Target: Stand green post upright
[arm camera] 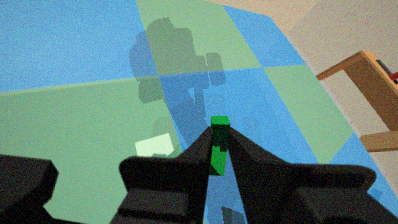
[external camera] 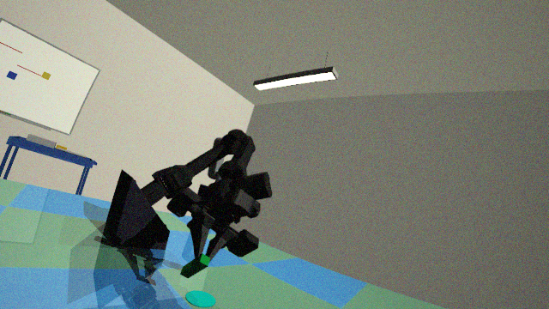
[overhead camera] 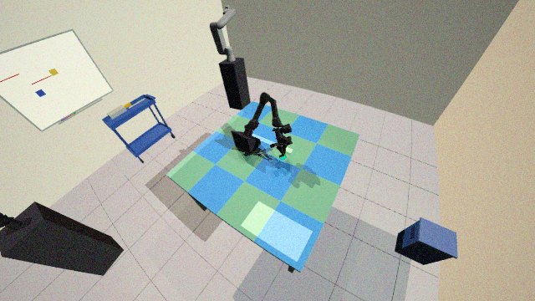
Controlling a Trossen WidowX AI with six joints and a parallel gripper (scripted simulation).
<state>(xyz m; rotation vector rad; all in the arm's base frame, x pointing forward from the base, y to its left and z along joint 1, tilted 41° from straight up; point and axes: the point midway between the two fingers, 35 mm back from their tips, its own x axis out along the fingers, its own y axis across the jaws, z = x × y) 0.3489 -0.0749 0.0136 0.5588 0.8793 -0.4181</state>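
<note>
The cyan circle lies 10 cm below my gripper tip, 6 cm to the left of it and 3 cm behind it. The rest, counted from my gripper tip: green post 2 cm below, 1 cm behind.
</note>
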